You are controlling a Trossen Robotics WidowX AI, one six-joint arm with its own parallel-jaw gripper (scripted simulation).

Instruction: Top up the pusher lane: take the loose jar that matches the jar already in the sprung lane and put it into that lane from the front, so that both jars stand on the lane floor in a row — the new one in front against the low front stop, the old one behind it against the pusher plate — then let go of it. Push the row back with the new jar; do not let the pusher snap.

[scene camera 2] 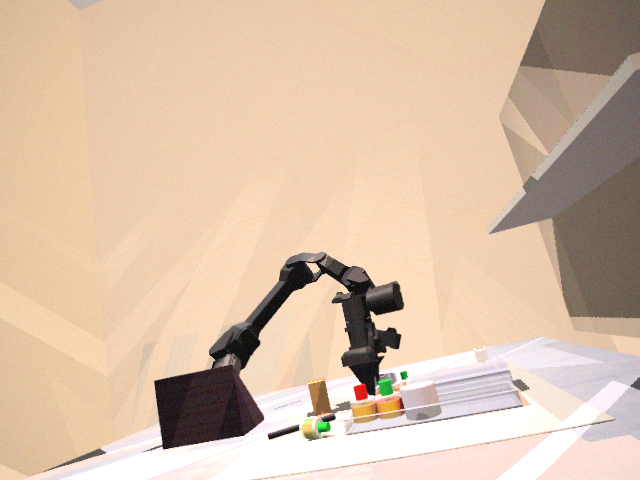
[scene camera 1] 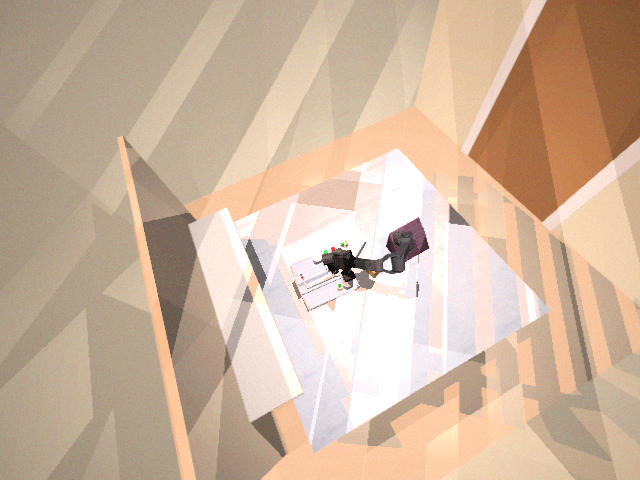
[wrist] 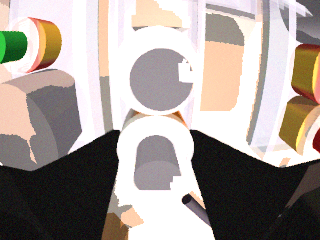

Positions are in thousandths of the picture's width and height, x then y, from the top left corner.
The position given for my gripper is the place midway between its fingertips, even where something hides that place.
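There's a grey shelf (scene camera 1: 418, 789) that I can see. I can also see my gripper (scene camera 2: 585, 822), and the wrist view catches the gripper (wrist: 483, 569) too.
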